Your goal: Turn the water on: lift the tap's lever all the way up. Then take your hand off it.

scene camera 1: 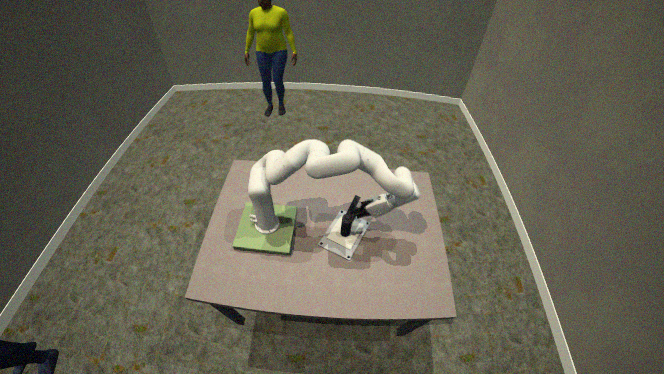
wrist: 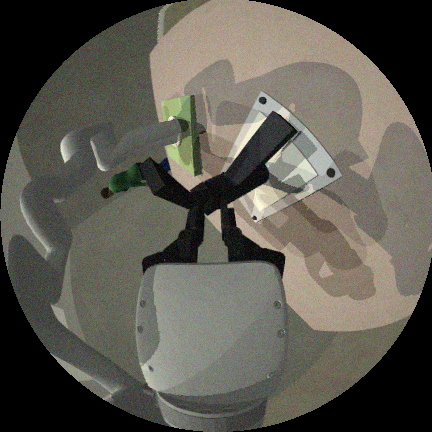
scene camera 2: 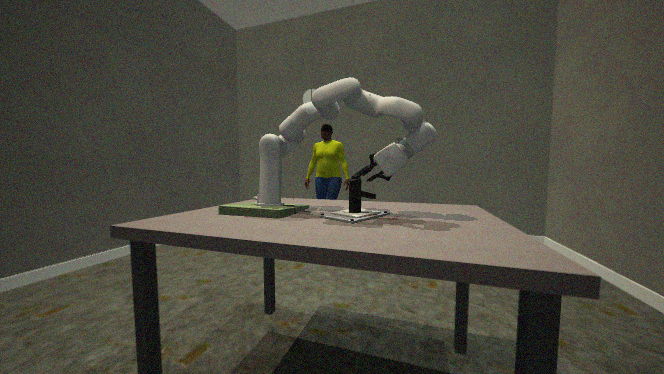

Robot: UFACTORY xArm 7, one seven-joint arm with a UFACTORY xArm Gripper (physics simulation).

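Frame: origin at the arm's base, x ahead, y left, z up, level; millimetres.
Where they show: gripper, fingertip midpoint: (scene camera 1: 355,214) (wrist: 211,206) (scene camera 2: 364,178); arm's base, origin of the base link: (scene camera 1: 267,223) (wrist: 174,130) (scene camera 2: 270,205).
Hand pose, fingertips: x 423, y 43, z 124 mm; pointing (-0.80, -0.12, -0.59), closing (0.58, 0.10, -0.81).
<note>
Each offset is from my fingertips to the top centre of the thing. "pt": to the spot under its first point. Level surfaces: height alone.
The black tap's column {pt dx -33, dy -47, dz -27 mm} (scene camera 1: 346,225) (scene camera 2: 355,196) stands upright on a pale base plate {dx -33, dy -23, dz -135 mm} (scene camera 2: 345,218) (wrist: 320,156). Its lever (scene camera 1: 354,202) (wrist: 162,182) slants upward from the column's top in scene camera 2; whether it is fully up I cannot tell. The thick spout {dx -8, dy +43, dz -48 mm} (wrist: 260,150) sticks out below the lever. My gripper (scene camera 1: 362,209) (scene camera 2: 371,172) (wrist: 211,206) is partly open, its fingers a narrow gap apart. Its tips are close beside the column's top and the lever's root; the black parts overlap, so contact is hard to tell. I see nothing held between the fingers.
The tap is on the brownish table {dz -147 mm} (scene camera 1: 300,285) (scene camera 2: 280,240). My arm's base stands on a green block (scene camera 1: 250,241) (scene camera 2: 245,210) (wrist: 186,150) to the left. A person in yellow (scene camera 1: 270,30) (scene camera 2: 328,160) stands behind. A person in green (wrist: 127,179) shows in the wrist view.
</note>
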